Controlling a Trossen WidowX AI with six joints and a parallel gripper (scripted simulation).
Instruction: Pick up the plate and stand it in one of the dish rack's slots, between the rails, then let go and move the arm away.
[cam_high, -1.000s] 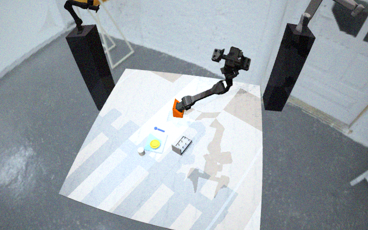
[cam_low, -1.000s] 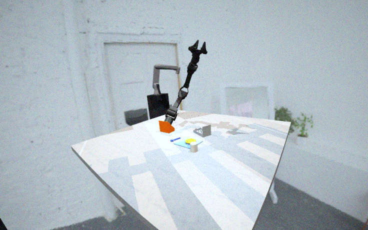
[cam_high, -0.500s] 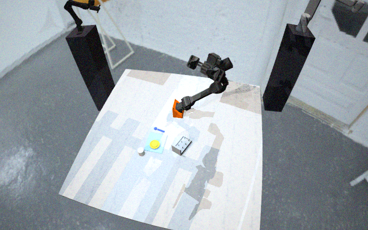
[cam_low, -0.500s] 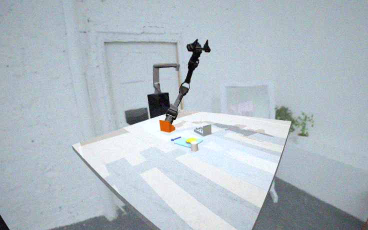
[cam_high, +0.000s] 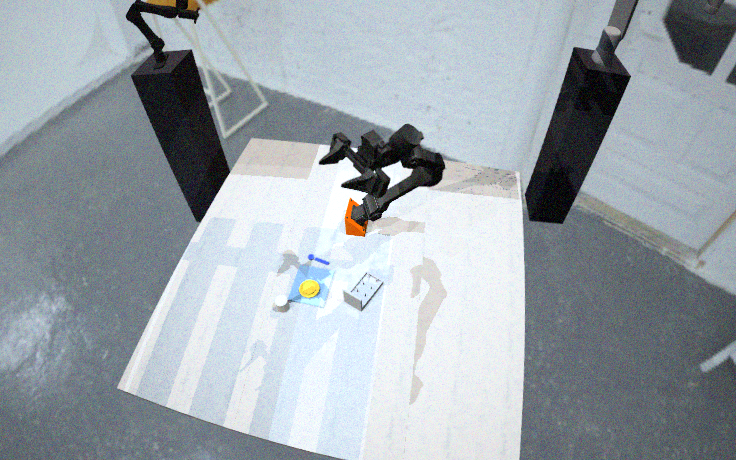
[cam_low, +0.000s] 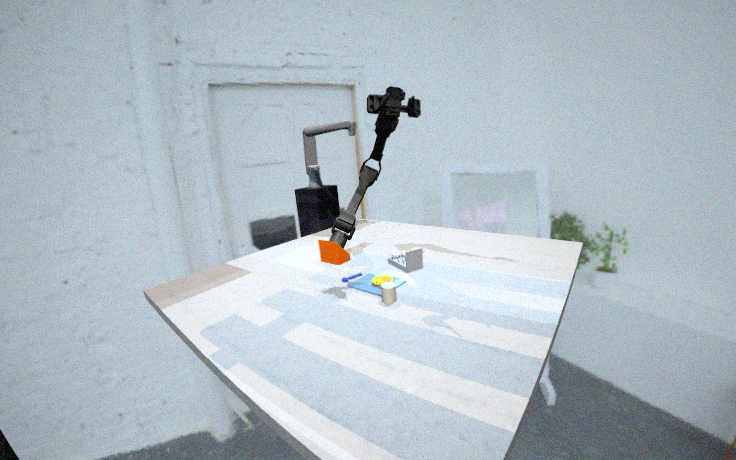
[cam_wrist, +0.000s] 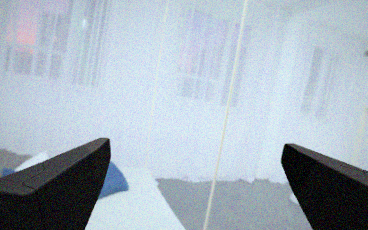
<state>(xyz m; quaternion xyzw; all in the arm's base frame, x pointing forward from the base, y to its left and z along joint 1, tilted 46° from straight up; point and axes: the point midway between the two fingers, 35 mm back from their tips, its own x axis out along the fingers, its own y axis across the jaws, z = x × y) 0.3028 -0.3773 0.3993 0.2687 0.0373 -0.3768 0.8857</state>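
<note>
Right now my gripper tip is 40 mm past the yellow plate, 130 mm to the left of it and 590 mm above it. Round my gripper tip: grey dish rack 60 mm behind, 50 mm to the left, 580 mm below; then blue utensil 170 mm behind, 140 mm to the right, 600 mm below; then white cup 40 mm ahead, 210 mm to the right, 580 mm below.
</note>
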